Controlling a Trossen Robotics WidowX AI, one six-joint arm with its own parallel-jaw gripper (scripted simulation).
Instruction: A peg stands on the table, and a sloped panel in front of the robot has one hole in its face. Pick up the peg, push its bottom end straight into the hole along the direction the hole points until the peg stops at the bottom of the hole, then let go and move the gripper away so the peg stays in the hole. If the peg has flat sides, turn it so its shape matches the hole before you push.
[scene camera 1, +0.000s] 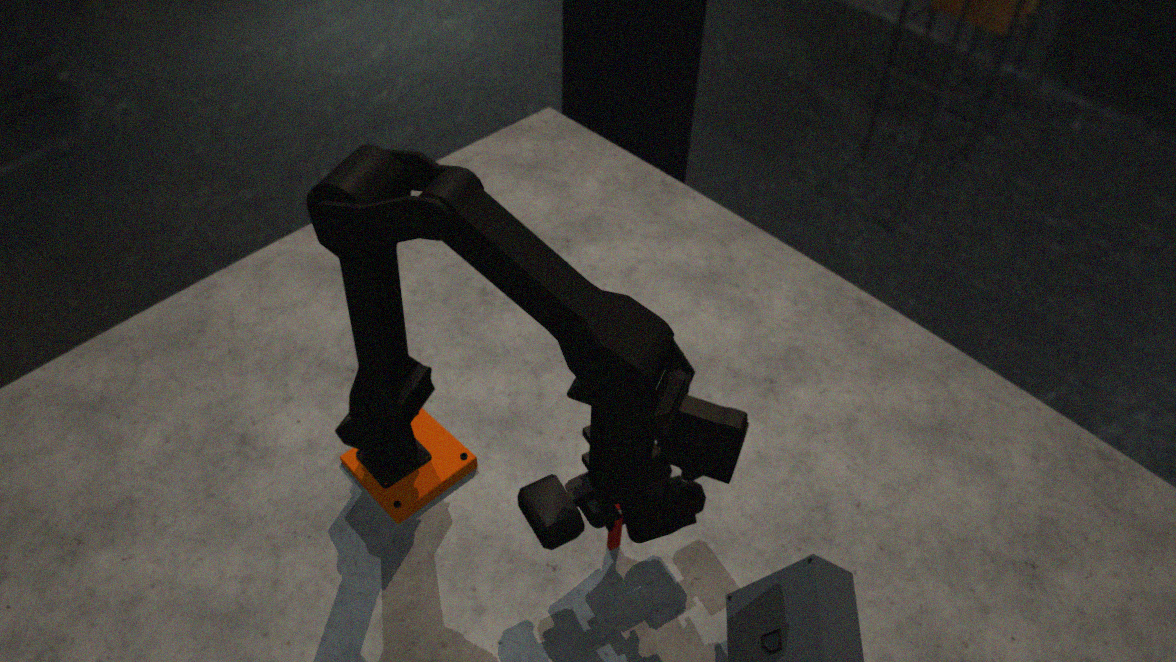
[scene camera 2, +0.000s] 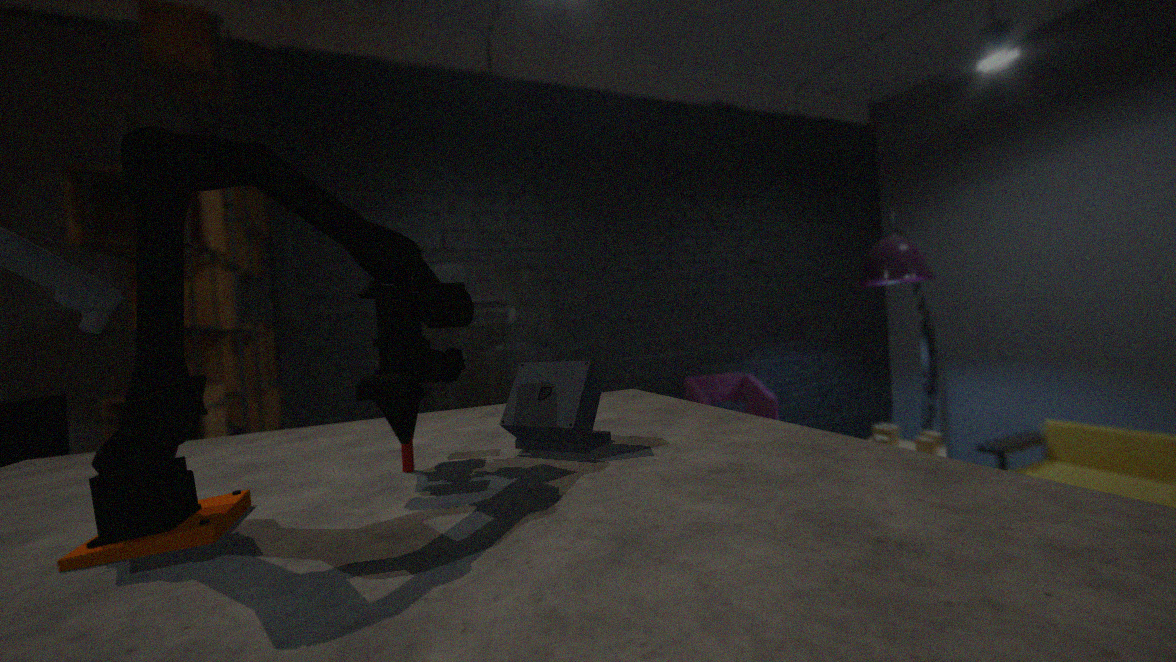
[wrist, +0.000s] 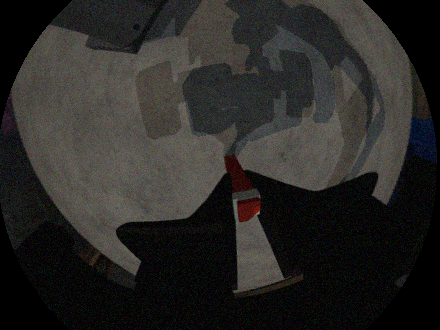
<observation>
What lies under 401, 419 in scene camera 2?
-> My gripper.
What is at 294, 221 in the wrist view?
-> My gripper.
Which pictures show my gripper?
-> Scene camera 1, scene camera 2 and the wrist view: all of them.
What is my gripper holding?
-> A red peg.
</observation>
